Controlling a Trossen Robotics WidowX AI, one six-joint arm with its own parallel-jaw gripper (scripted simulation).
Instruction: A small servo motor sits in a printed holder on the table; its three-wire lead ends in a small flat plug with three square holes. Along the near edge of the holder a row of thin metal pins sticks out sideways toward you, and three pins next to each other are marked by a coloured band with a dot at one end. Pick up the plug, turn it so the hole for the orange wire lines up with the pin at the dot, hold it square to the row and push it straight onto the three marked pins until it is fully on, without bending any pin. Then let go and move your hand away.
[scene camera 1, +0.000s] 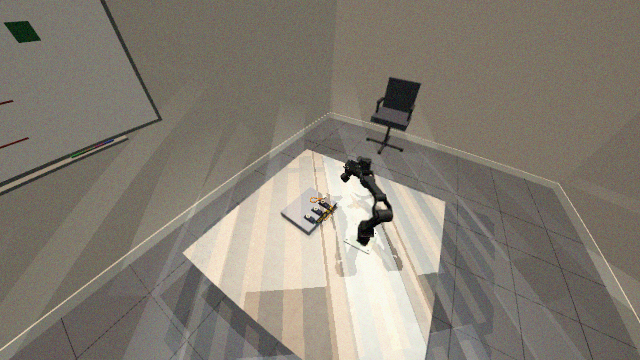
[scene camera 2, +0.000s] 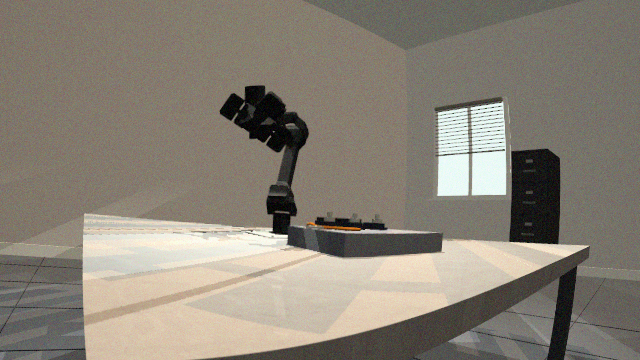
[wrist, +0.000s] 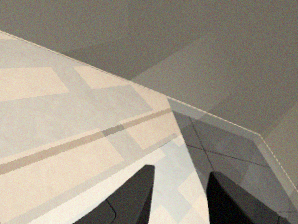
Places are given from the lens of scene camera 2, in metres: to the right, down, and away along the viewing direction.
my gripper (scene camera 2: 255, 122): -0.14, -0.13, 0.81
grey holder (scene camera 2: 366, 243): 0.09, 0.12, 0.72
